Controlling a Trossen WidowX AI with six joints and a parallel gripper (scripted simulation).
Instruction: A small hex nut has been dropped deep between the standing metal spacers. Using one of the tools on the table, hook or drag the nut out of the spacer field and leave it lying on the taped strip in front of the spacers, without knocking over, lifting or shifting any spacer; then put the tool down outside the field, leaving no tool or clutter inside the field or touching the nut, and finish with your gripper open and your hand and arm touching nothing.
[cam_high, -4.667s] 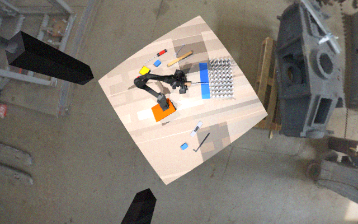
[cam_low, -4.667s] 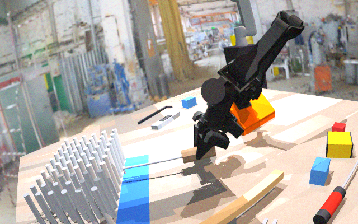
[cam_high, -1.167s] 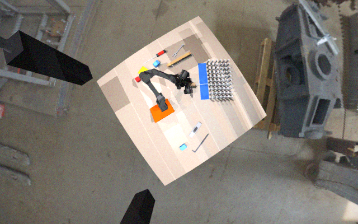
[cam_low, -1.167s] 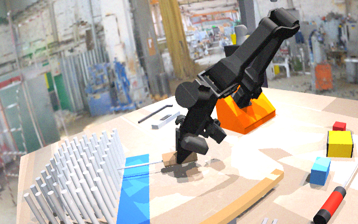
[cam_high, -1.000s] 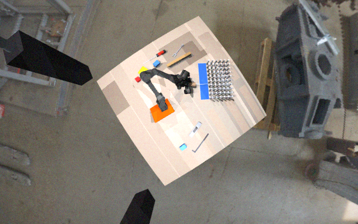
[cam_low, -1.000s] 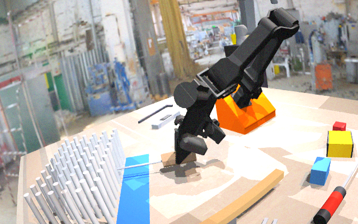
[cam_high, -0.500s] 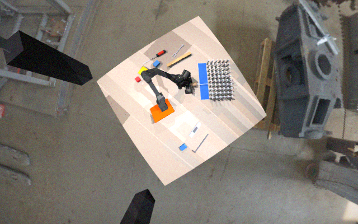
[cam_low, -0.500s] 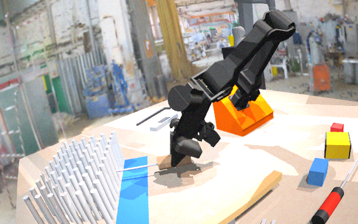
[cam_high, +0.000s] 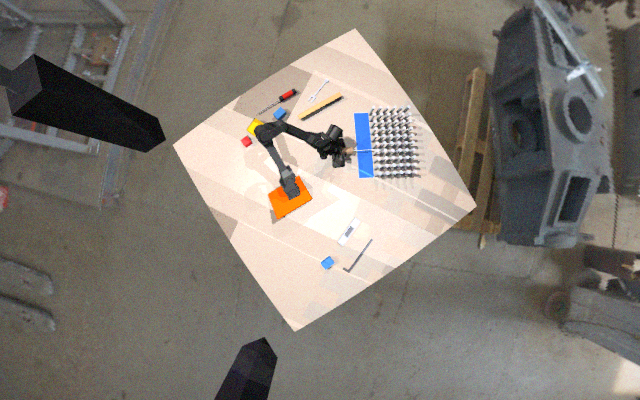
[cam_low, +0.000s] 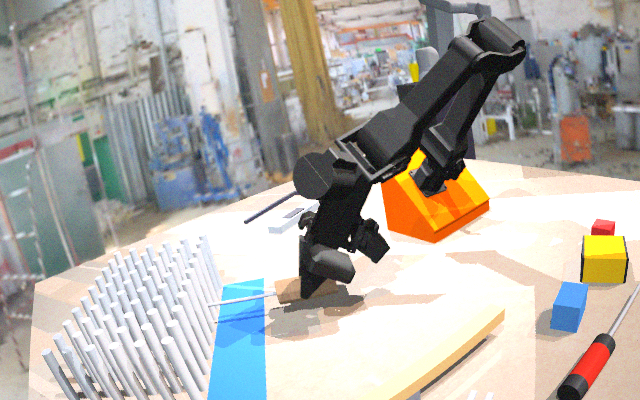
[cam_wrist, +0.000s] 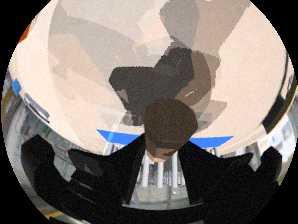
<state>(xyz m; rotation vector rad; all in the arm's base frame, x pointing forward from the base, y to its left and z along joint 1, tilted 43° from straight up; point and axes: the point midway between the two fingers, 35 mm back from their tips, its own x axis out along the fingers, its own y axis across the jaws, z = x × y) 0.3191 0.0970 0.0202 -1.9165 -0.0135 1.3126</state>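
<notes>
My gripper tip is 110 mm short of the blue taped strip, 10 mm to the left of it and 30 mm above it. The rest, counted from my gripper tip: wrench (40 mm ahead, 380 mm to the left, 30 mm below); then hook tool (90 mm ahead, 40 mm to the right); then hex nut (260 mm ahead, 120 mm to the right, 30 mm below).
</notes>
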